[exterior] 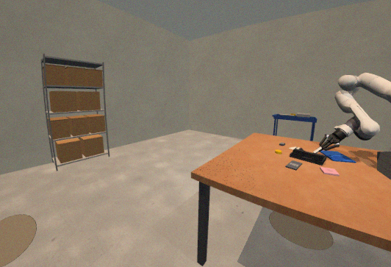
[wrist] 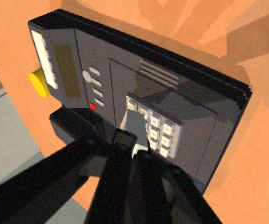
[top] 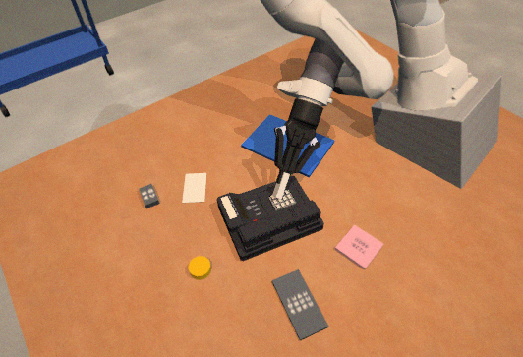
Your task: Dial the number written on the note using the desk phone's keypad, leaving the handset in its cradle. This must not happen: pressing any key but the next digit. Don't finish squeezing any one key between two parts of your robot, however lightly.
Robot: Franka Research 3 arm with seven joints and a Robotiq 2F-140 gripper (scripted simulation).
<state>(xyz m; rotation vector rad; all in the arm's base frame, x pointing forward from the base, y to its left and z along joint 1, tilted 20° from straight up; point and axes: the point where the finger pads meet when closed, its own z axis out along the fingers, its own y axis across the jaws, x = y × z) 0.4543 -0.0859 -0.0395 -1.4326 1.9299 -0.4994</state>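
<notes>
Now: the handset 70 mm ahead of my hand, 80 mm to the left of it and 20 mm below it. From my hand the other things lie so: yellow disc 270 mm ahead, 40 mm to the left, 50 mm below; then cream card 160 mm ahead, 180 mm to the right, 60 mm below; then blue pad 150 mm behind, 150 mm to the right, 60 mm below.
</notes>
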